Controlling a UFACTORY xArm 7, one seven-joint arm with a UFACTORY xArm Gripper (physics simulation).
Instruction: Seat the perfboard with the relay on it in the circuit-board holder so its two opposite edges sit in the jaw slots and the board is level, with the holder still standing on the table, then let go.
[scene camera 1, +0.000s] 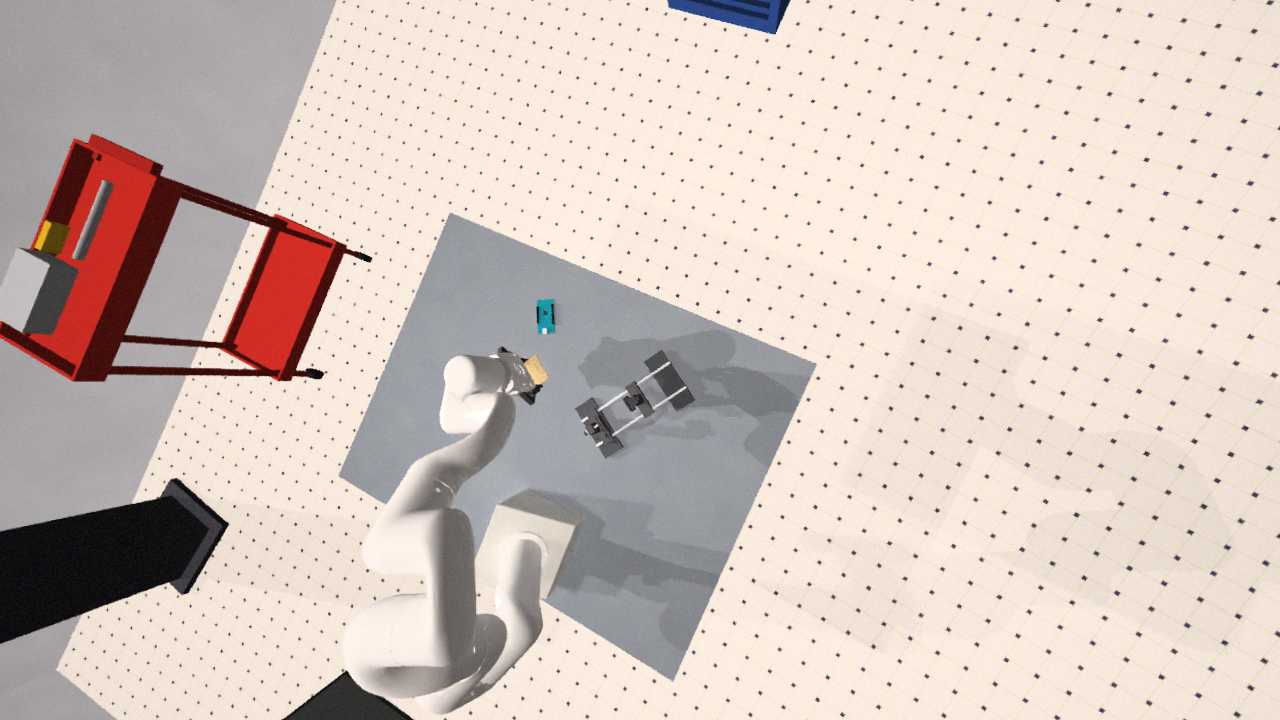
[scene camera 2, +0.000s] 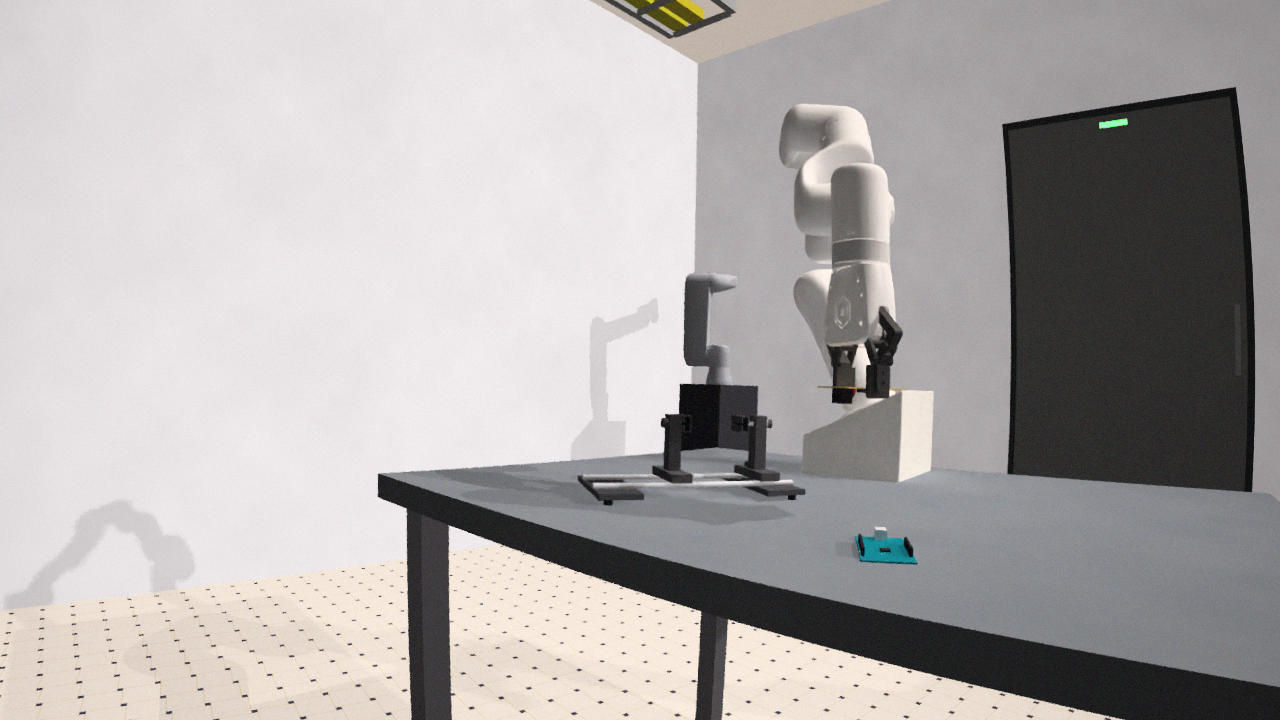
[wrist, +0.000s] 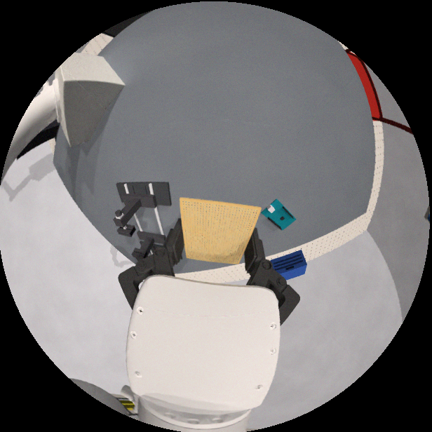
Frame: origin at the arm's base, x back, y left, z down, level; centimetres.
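Seen in the pictures: gripper, fingertip midpoint: (scene camera 1: 530, 375) (scene camera 2: 859, 397); arm's base at its link origin: (scene camera 1: 523, 553) (scene camera 2: 870, 412).
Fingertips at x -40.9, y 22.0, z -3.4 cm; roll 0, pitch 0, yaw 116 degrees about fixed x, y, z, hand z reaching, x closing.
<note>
Pixels of each thing's top centre, then the offset from my fingertips to it. Level surfaces: height alone.
- tan perfboard at its top centre: (scene camera 2: 861, 387) (scene camera 1: 527, 376) dx +0.2, dy +0.1, dz -1.3 cm
- dark circuit-board holder at its top centre: (scene camera 2: 690, 414) (scene camera 1: 624, 406) dx -6.1, dy -24.6, dz +3.4 cm
- teal board at its top centre: (scene camera 2: 884, 537) (scene camera 1: 544, 316) dx -13.5, dy +11.8, dz +13.8 cm
- grey table at its surface level: dz +15.1 cm
The tan perfboard (scene camera 1: 536, 369) (scene camera 2: 827, 386) (wrist: 220, 230) is held roughly level above the table, its plain face showing in the wrist view. A small red part shows at the board between the fingers in scene camera 2; the relay does not show in the wrist view. My gripper (scene camera 1: 521, 375) (scene camera 2: 860, 391) (wrist: 216, 231) is shut on two opposite edges of the perfboard. The dark circuit-board holder (scene camera 1: 636, 400) (scene camera 2: 671, 447) (wrist: 145, 193) stands upright on the table, its two jaw posts on twin rods. The perfboard is apart from it, to its left in scene camera 1.
A teal board (scene camera 1: 546, 308) (scene camera 2: 886, 548) (wrist: 286, 221) with small parts lies on the grey table (scene camera 1: 429, 295) (scene camera 2: 1029, 555) (wrist: 225, 100). The arm's pale base block (scene camera 1: 559, 519) (scene camera 2: 913, 438) (wrist: 90, 95) stands on the table. A red cart (scene camera 1: 134, 232) stands beyond the table's left side.
</note>
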